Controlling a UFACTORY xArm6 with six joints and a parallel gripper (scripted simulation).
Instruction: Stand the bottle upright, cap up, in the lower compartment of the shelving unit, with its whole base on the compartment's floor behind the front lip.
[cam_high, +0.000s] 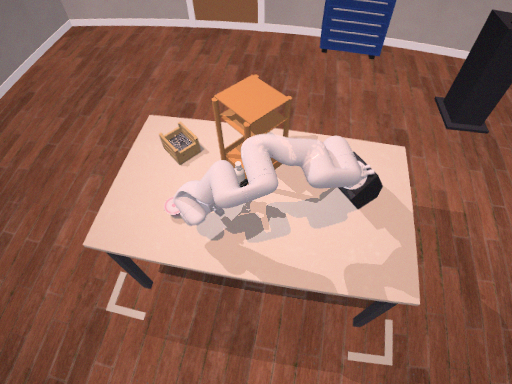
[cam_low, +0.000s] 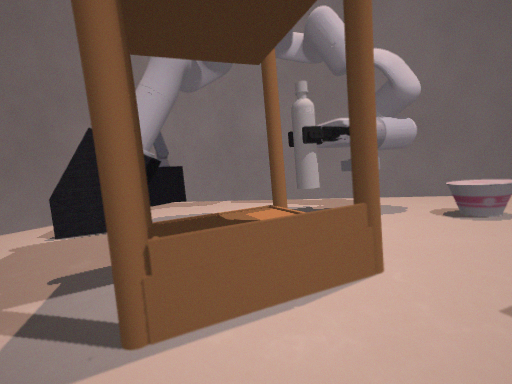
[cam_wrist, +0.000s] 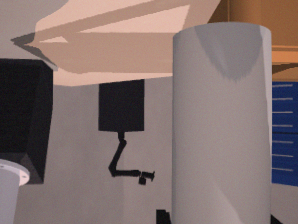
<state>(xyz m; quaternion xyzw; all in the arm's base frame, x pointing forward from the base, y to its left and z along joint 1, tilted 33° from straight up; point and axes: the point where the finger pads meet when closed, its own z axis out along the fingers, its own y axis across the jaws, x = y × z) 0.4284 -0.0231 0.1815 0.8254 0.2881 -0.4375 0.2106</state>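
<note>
The shelving unit lies 25 cm to the right of my hand, 3 cm behind it and 3 cm above it. The rest, counted from my hand: small wooden crate: 36 cm ahead, 29 cm to the right, 13 cm below; pink-striped bowl: 29 cm ahead, 14 cm below, 8 cm to the left.
</note>
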